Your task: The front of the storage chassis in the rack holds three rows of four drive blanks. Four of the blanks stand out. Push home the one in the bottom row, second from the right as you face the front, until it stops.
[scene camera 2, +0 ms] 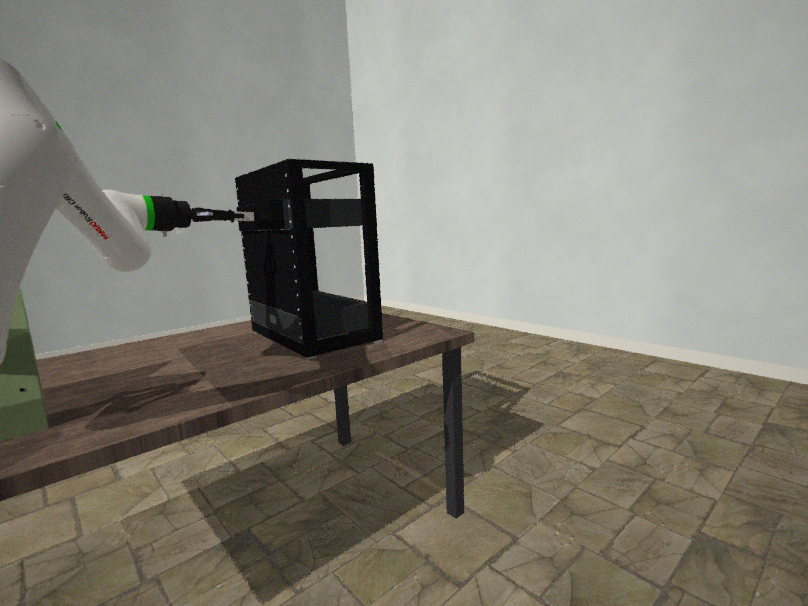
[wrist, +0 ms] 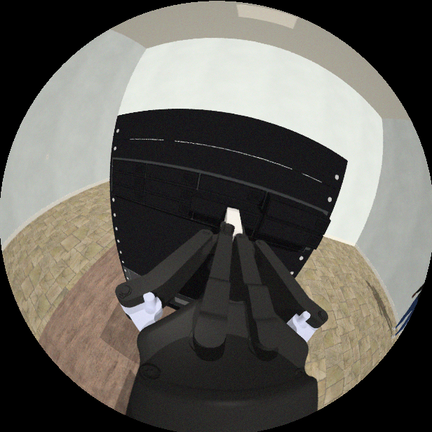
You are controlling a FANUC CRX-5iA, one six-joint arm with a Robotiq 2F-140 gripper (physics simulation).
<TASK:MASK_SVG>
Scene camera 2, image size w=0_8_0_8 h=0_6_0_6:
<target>my gripper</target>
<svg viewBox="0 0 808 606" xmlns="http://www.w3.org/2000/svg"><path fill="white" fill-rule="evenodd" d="M173 200L177 208L175 228L189 227L191 219L193 222L229 220L231 222L254 221L254 212L212 210L199 207L192 208L191 210L188 202Z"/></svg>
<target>black rack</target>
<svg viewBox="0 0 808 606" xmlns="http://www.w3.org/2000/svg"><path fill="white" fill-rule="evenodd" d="M236 177L237 212L254 212L254 221L238 221L239 231L241 231L252 330L304 356L308 360L317 358L317 355L369 342L382 342L383 327L373 163L286 159ZM313 228L363 227L367 301L318 291ZM359 173L361 199L311 199L310 184ZM302 168L334 169L333 171L303 178Z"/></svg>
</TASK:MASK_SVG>
